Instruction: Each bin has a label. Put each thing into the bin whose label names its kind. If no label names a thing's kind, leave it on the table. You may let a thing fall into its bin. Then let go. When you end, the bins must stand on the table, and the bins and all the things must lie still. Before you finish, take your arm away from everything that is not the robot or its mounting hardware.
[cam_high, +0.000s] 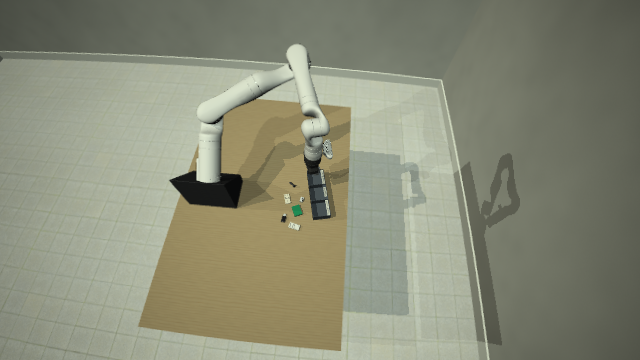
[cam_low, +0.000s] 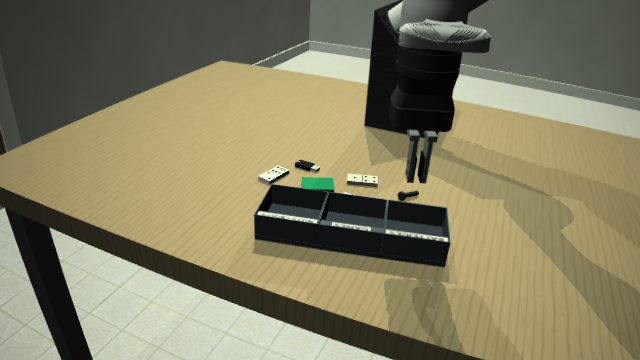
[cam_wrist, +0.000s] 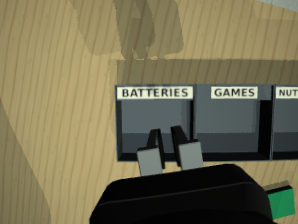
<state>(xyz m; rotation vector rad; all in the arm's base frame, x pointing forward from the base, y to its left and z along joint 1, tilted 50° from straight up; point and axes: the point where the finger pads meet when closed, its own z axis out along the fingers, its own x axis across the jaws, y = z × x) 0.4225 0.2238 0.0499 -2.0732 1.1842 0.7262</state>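
The black bolt lies 11 cm below my hand, 11 cm behind it and 4 cm to the right of it. Also, from my hand: domino 12 cm behind, 11 cm to the right, 11 cm below; black three-part bin 10 cm below, 7 cm to the right, 3 cm ahead; small white thing 11 cm below, 10 cm to the right, 5 cm behind.
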